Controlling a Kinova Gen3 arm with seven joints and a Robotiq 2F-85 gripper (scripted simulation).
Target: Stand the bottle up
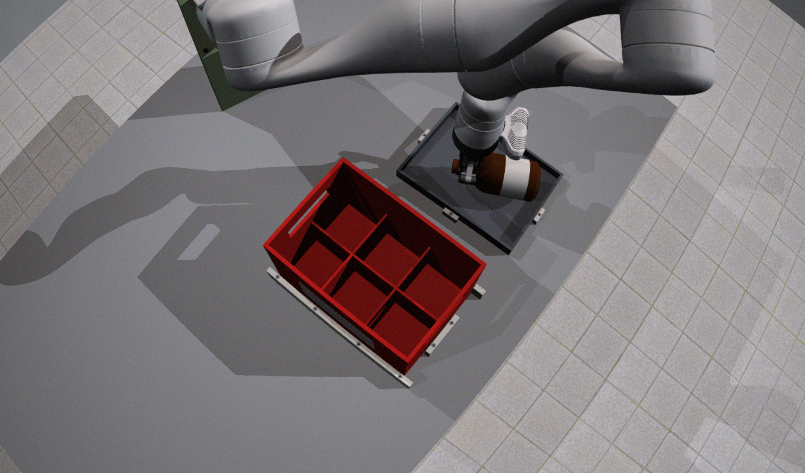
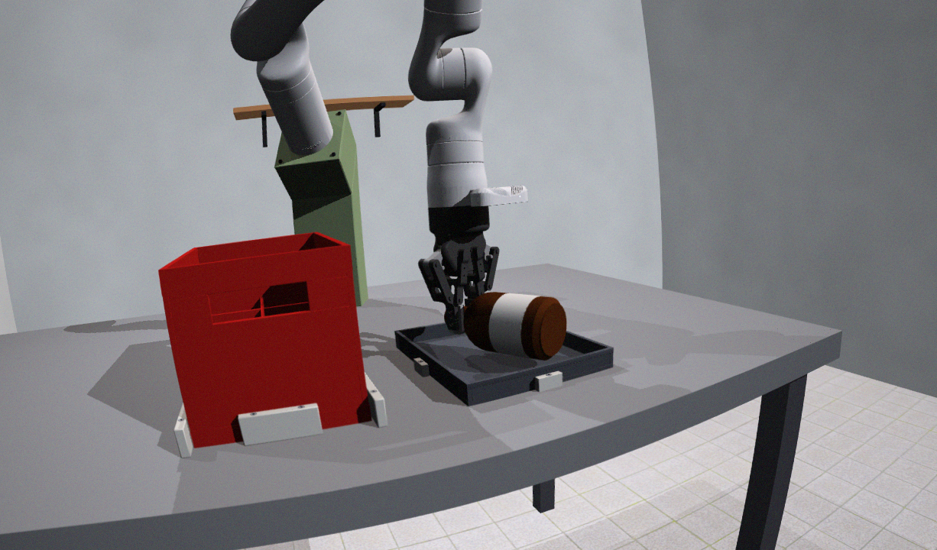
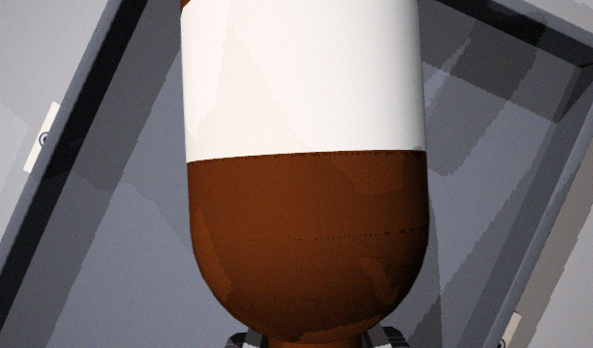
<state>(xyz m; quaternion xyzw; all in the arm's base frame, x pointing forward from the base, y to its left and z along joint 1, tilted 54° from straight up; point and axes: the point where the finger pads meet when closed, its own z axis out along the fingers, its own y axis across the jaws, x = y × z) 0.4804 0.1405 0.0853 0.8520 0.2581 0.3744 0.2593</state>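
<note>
My gripper is now 50 mm short of the bottle and 20 mm to the right of it. The rest, counted from my hand: red crate 20 mm behind, 250 mm to the right, 30 mm above; then tray 20 mm ahead, 30 mm to the left, 40 mm below.
</note>
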